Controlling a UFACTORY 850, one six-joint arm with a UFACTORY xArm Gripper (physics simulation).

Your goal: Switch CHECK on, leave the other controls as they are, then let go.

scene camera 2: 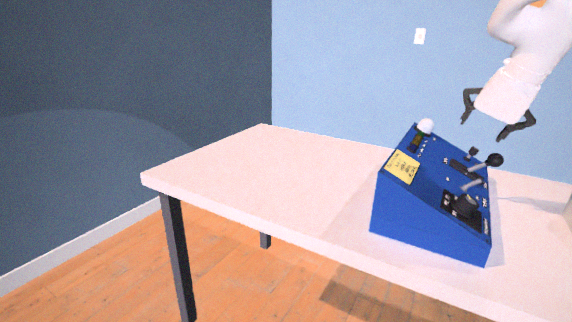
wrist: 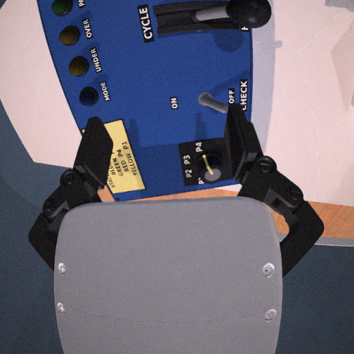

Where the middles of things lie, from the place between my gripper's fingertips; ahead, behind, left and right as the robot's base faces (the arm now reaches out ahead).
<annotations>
The blue sloped console [scene camera 2: 415, 186] is 9 cm ahead of my hand, 2 cm to the right of it and 14 cm below it.
</annotations>
